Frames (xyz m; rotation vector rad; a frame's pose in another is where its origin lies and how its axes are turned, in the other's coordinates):
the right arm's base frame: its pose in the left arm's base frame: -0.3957 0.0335 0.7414 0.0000 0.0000 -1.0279
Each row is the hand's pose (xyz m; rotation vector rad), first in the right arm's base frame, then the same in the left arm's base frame.
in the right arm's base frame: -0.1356 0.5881 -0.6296 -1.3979 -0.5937 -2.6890
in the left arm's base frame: 0.0378 0.4534 0.1118 1.2331 -0.1391 1.9464
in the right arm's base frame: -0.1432 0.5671 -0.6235 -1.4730 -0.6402 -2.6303
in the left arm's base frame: 0.0159 0.4491 0.1179 1.3147 -0.1372 1.9223
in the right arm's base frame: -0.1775 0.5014 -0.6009 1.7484 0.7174 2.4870
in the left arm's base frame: -0.0581 0.4445 0.1405 1.5192 -0.1902 1.7433
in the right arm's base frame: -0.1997 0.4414 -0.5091 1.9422 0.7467 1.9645
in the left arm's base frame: -0.1209 0.4325 0.2323 1.7566 -0.2599 1.2908
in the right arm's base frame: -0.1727 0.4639 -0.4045 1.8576 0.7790 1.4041
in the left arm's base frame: -0.0877 0.4210 0.3369 1.8103 -0.2125 0.7162
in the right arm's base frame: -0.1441 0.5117 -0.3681 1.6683 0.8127 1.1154
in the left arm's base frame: -0.0320 0.4212 0.3733 1.7288 -0.1050 0.3789
